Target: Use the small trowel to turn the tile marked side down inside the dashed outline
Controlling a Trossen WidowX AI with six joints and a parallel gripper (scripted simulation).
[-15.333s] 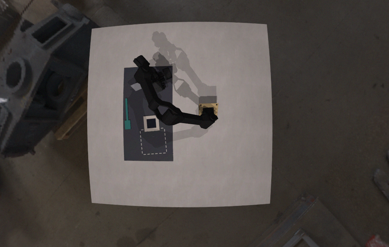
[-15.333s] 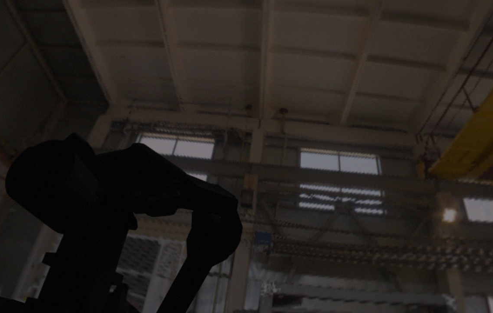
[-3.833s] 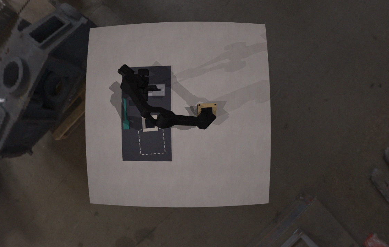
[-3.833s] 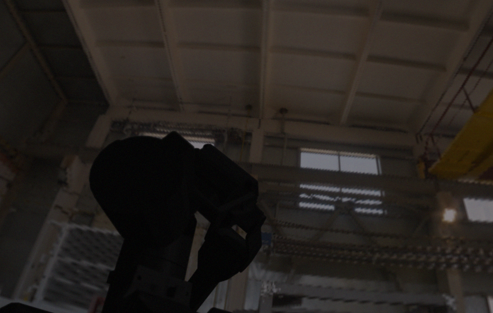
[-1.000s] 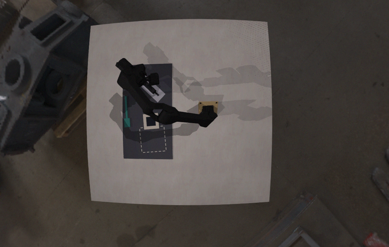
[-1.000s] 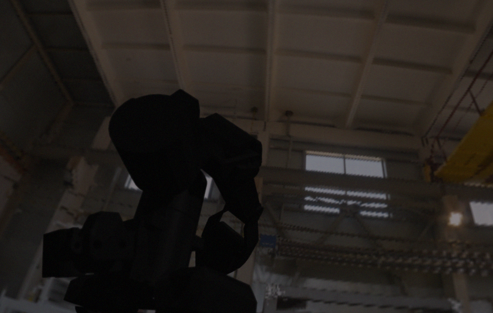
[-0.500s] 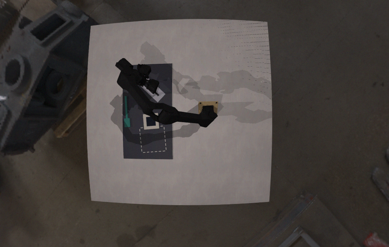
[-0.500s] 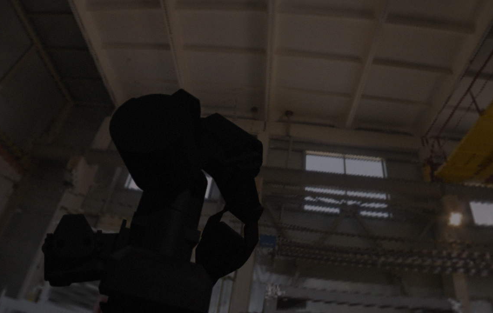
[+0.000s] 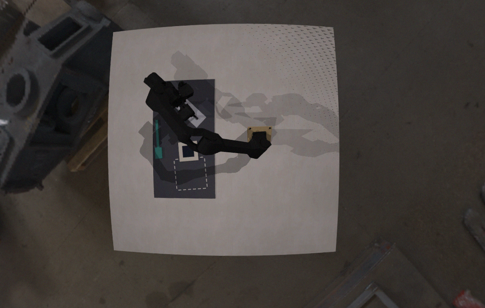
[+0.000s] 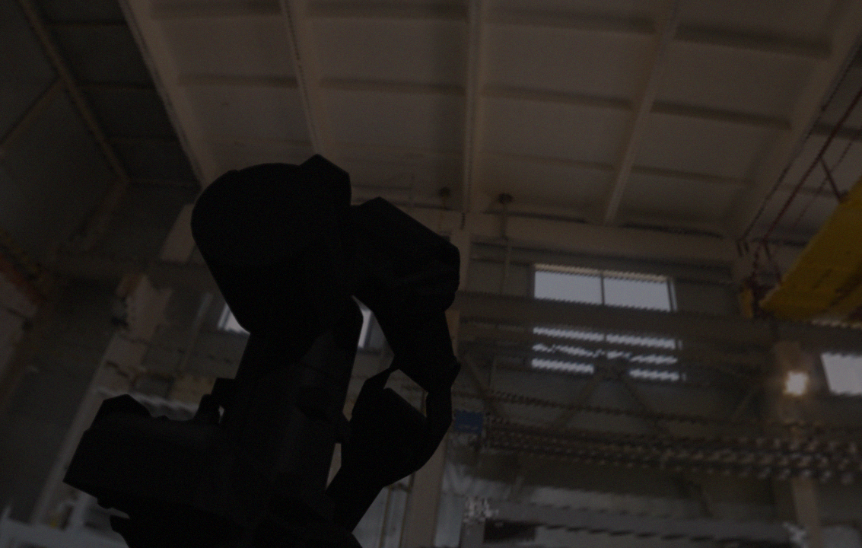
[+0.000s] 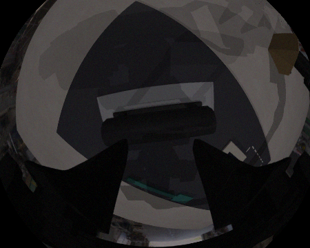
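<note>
Right now my gripper tip is 40 mm short of the dark mat, 150 mm to the right of it and 130 mm above it. From my gripper tip the other things lie so: cream tile: 10 mm ahead, 220 mm to the left, 110 mm below; then teal trowel: 180 mm ahead, 170 mm to the left, 110 mm below.
</note>
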